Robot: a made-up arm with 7 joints. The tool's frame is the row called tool.
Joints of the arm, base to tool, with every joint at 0 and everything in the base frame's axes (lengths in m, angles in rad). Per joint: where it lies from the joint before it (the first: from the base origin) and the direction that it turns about. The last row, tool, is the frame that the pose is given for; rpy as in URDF.
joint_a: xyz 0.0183 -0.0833 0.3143 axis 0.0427 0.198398 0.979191
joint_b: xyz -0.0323 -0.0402 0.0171 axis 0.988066 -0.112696 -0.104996
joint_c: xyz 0.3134 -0.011 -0.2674 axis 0 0 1
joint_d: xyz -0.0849 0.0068 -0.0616 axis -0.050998 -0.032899 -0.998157
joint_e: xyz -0.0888 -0.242 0.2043 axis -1 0 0
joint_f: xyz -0.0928 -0.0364 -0.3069 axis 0 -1 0
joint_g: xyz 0.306 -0.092 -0.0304 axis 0 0 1
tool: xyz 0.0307 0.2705 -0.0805 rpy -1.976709 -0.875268 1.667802
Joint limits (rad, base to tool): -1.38..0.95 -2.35..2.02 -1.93..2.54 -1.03..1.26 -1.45..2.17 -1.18..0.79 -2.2..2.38
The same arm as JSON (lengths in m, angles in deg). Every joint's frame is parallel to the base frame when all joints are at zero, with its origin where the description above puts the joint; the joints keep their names.
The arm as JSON. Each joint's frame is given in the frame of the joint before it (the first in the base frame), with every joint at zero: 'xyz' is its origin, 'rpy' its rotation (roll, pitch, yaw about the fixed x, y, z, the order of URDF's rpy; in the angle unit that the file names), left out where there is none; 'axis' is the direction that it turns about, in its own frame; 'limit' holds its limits. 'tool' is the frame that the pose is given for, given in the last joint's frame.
{
  "units": {
    "length": "m",
    "angle": "deg"
  },
  "joints": [
    {
      "name": "joint_a",
      "type": "revolute",
      "origin": {
        "xyz": [
          0.0183,
          -0.0833,
          0.3143
        ]
      },
      "axis": [
        0.0427,
        0.198398,
        0.979191
      ],
      "limit": {
        "lower": -79.07,
        "upper": 54.43
      }
    },
    {
      "name": "joint_b",
      "type": "revolute",
      "origin": {
        "xyz": [
          -0.0323,
          -0.0402,
          0.0171
        ]
      },
      "axis": [
        0.988066,
        -0.112696,
        -0.104996
      ],
      "limit": {
        "lower": -134.65,
        "upper": 115.74
      }
    },
    {
      "name": "joint_c",
      "type": "revolute",
      "origin": {
        "xyz": [
          0.3134,
          -0.011,
          -0.2674
        ]
      },
      "axis": [
        0.0,
        0.0,
        1.0
      ],
      "limit": {
        "lower": -110.58,
        "upper": 145.53
      }
    },
    {
      "name": "joint_d",
      "type": "revolute",
      "origin": {
        "xyz": [
          -0.0849,
          0.0068,
          -0.0616
        ]
      },
      "axis": [
        -0.050998,
        -0.032899,
        -0.998157
      ],
      "limit": {
        "lower": -59.01,
        "upper": 72.19
      }
    },
    {
      "name": "joint_e",
      "type": "revolute",
      "origin": {
        "xyz": [
          -0.0888,
          -0.242,
          0.2043
        ]
      },
      "axis": [
        -1.0,
        0.0,
        0.0
      ],
      "limit": {
        "lower": -83.08,
        "upper": 124.33
      }
    },
    {
      "name": "joint_f",
      "type": "revolute",
      "origin": {
        "xyz": [
          -0.0928,
          -0.0364,
          -0.3069
        ]
      },
      "axis": [
        0.0,
        -1.0,
        0.0
      ],
      "limit": {
        "lower": -67.61,
        "upper": 45.26
      }
    },
    {
      "name": "joint_g",
      "type": "revolute",
      "origin": {
        "xyz": [
          0.306,
          -0.092,
          -0.0304
        ]
      },
      "axis": [
        0.0,
        0.0,
        1.0
      ],
      "limit": {
        "lower": -126.05,
        "upper": 136.36
      }
    }
  ],
  "tool": {
    "origin": {
      "xyz": [
        0.0307,
        0.2705,
        -0.0805
      ],
      "rpy": [
        -113.26,
        -50.15,
        95.56
      ]
    }
  }
}

